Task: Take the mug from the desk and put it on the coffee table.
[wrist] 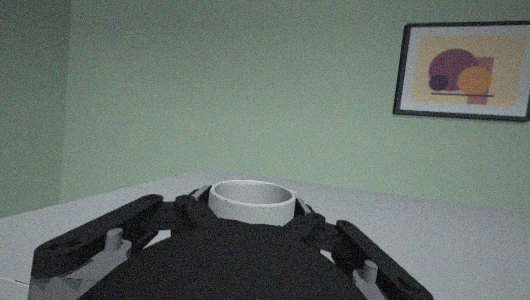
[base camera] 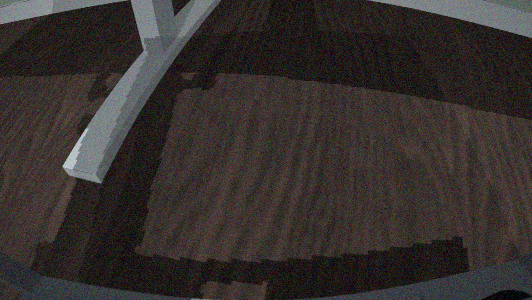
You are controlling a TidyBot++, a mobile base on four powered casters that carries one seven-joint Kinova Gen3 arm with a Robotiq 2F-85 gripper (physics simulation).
Labels:
my gripper: wrist 252, 201; not seen in the base camera view (out of frame)
white mug: wrist 255, 202; not seen in the base camera view (out of frame)

